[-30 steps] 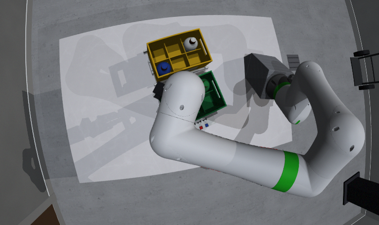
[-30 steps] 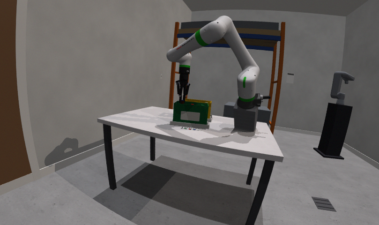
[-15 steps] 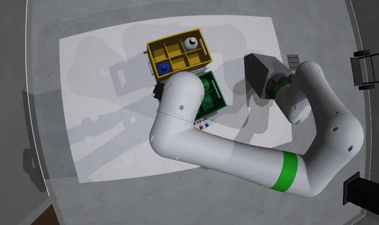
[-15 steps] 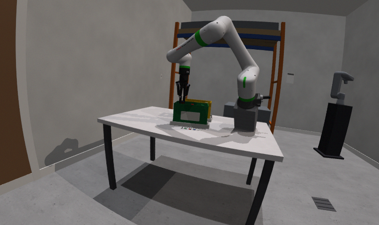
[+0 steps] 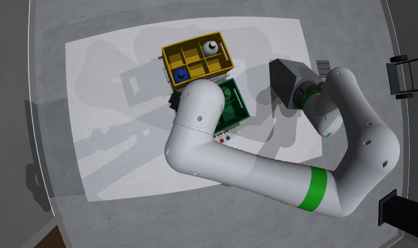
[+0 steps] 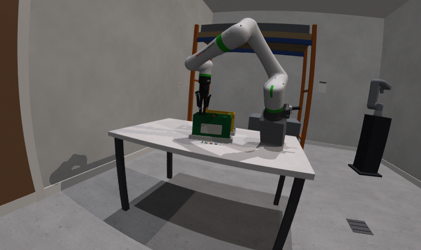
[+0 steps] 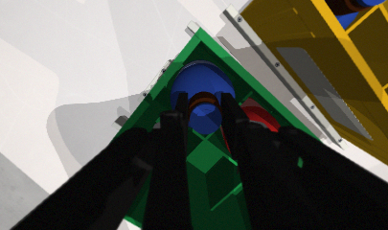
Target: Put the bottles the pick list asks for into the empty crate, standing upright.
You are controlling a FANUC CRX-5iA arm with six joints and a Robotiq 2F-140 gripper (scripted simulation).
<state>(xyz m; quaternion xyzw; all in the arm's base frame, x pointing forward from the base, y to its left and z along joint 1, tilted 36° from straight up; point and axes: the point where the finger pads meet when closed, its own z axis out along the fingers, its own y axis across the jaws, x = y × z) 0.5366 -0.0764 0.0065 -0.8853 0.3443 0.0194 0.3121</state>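
My hand is 80 mm above the blue-label bottle. Round my hand: red bottle: 90 mm behind, 10 mm to the right, 100 mm below; then green crate: 100 mm behind, 30 mm to the left, 100 mm below; then green-label bottle: 180 mm behind, 30 mm to the right, 100 mm below.
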